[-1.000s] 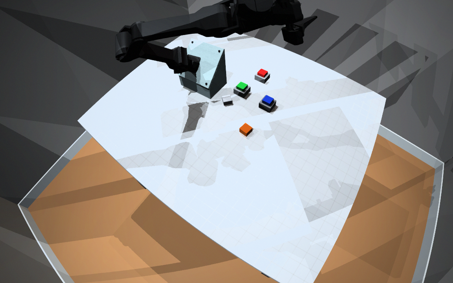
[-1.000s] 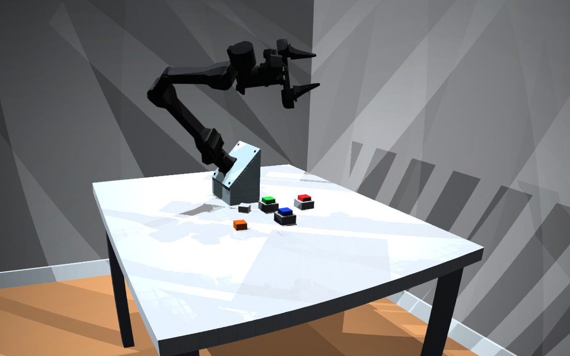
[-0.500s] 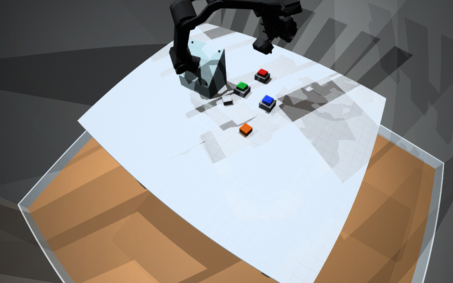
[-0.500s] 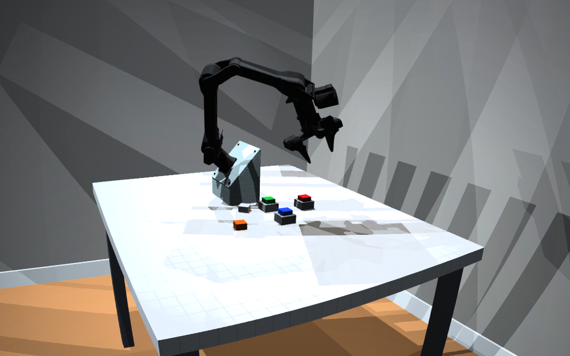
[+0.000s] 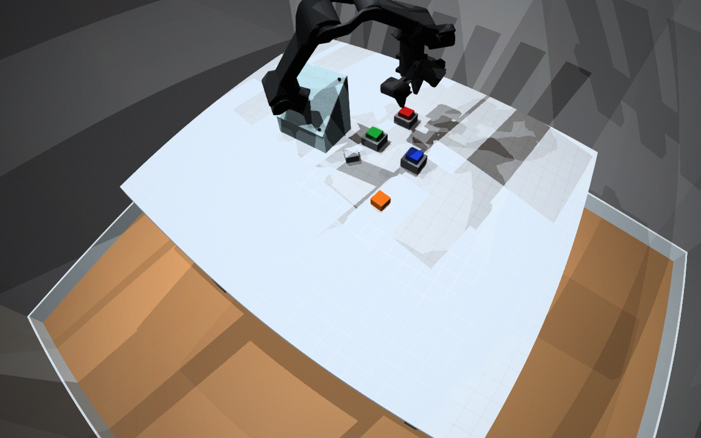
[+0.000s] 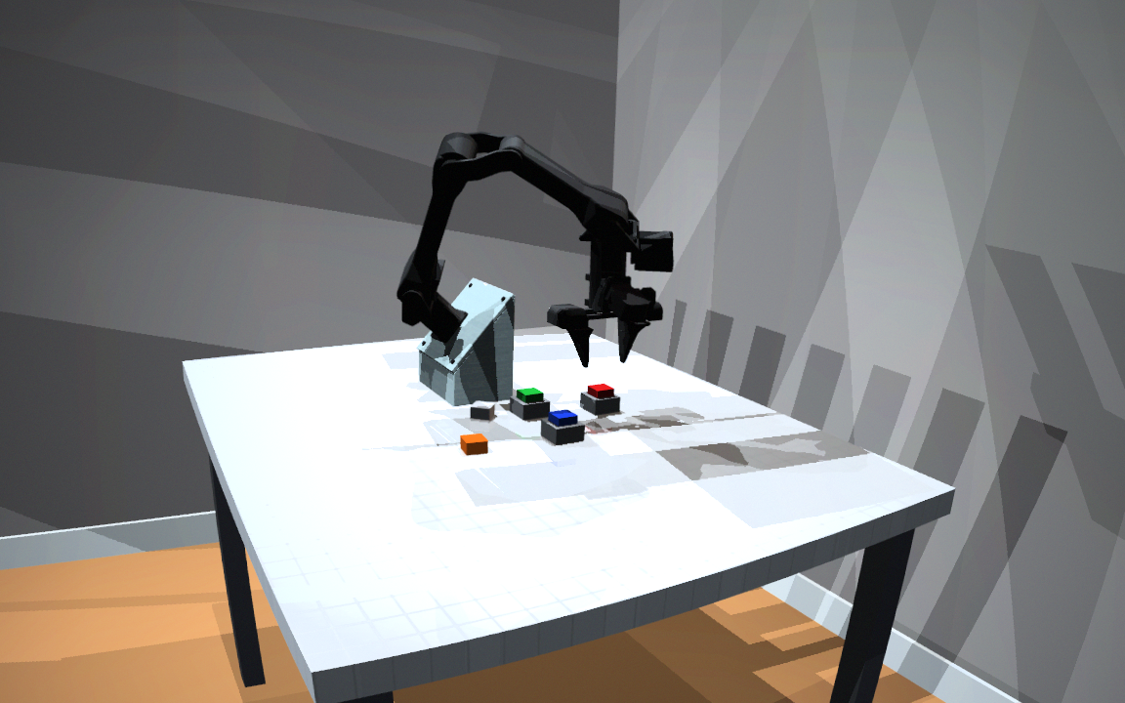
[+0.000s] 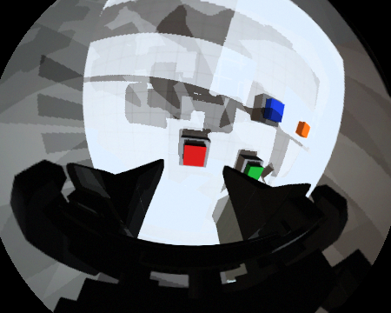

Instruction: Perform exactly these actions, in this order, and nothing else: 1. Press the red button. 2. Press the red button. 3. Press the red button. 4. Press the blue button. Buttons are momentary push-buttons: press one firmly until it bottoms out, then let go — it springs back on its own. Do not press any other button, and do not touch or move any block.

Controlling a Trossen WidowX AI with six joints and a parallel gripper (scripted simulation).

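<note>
The red button lies 40 mm below my gripper tip. Round my gripper tip: green button: 30 mm behind, 120 mm to the right, 40 mm below; then small white block: 60 mm behind, 190 mm to the right, 70 mm below; then blue button: 80 mm ahead, 130 mm to the right, 40 mm below.
</note>
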